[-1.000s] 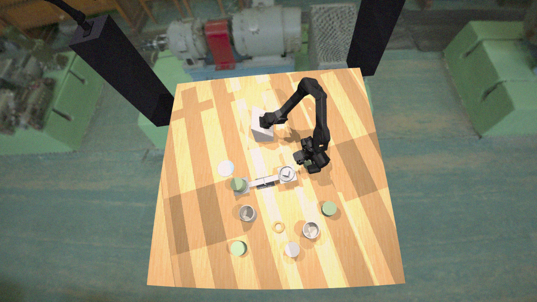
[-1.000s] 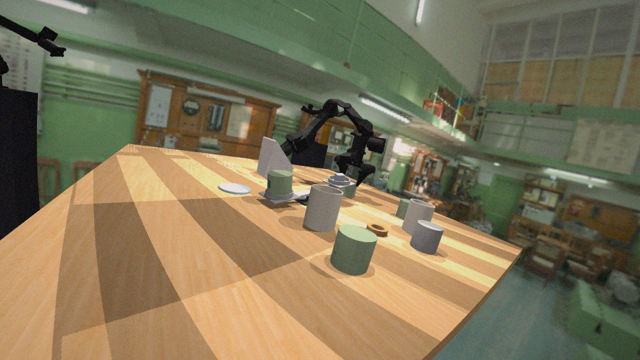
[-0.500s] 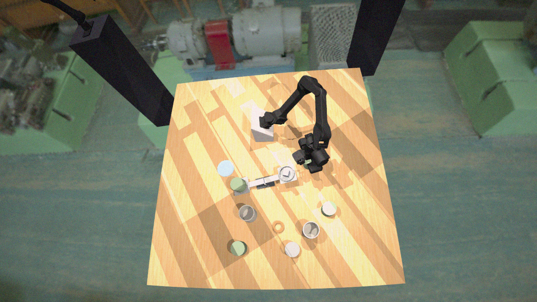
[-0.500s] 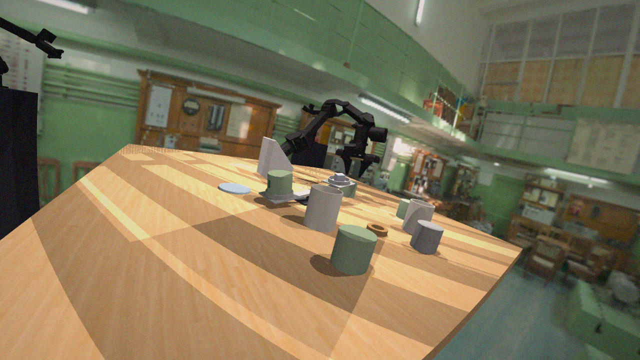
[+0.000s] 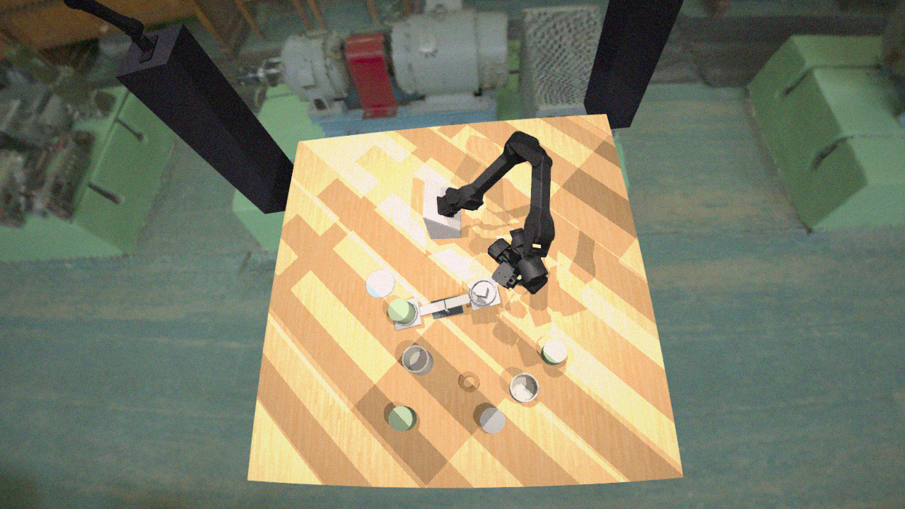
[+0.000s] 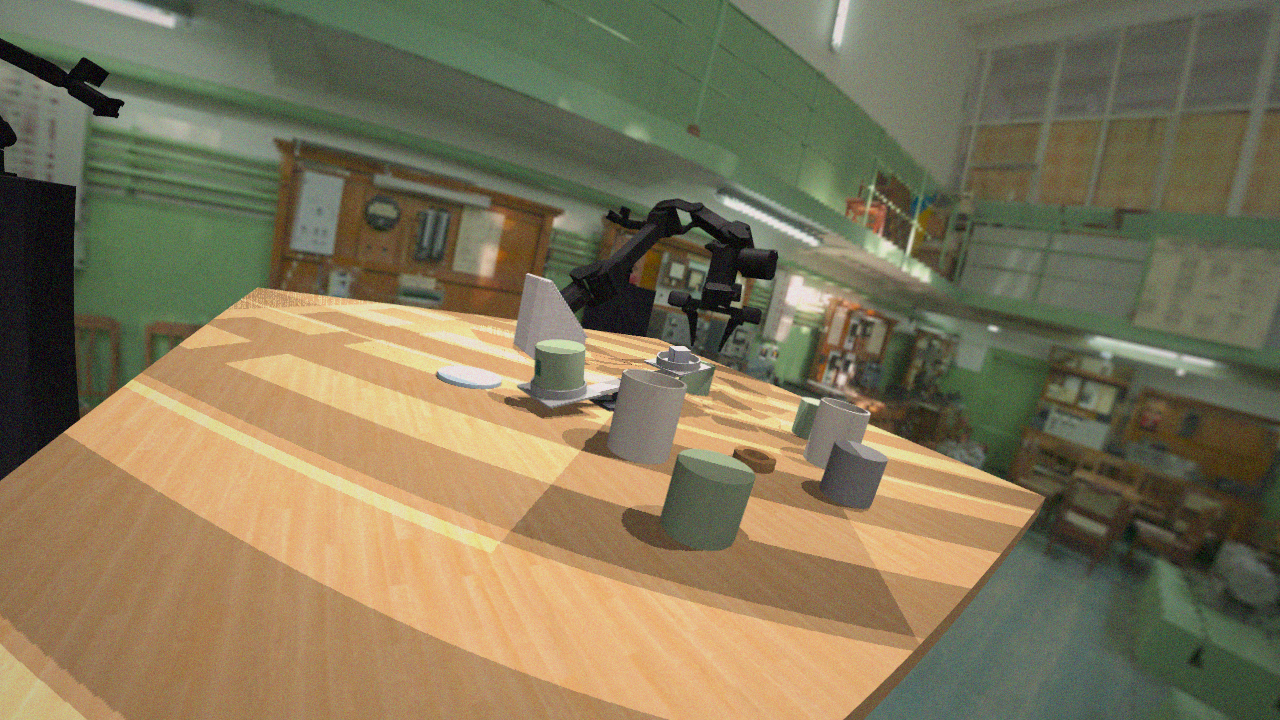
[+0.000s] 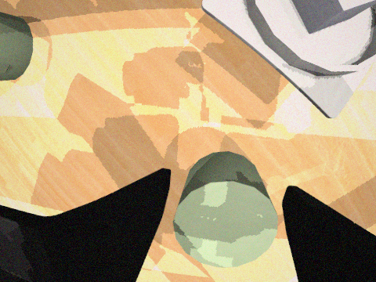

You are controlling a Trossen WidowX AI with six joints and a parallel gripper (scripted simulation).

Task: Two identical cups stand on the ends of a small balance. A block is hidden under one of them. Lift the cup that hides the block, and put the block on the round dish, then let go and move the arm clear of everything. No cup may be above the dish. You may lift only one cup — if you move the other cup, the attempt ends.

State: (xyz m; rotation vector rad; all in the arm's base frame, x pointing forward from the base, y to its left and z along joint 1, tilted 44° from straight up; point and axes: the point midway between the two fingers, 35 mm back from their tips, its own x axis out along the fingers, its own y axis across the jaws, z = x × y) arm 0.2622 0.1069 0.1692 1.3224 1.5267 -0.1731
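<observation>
Now: gripper tip 30 mm short of the grey block, 100 mm to the left of it and 10 mm above it. Also, from my gripper tip: grey cylinder: 380 mm ahead, 110 mm to the right, 60 mm below; then round light-blue dish: 60 mm behind, 440 mm to the right, 100 mm below; then small grey balance: 50 mm ahead, 220 mm to the right, 60 mm below.
</observation>
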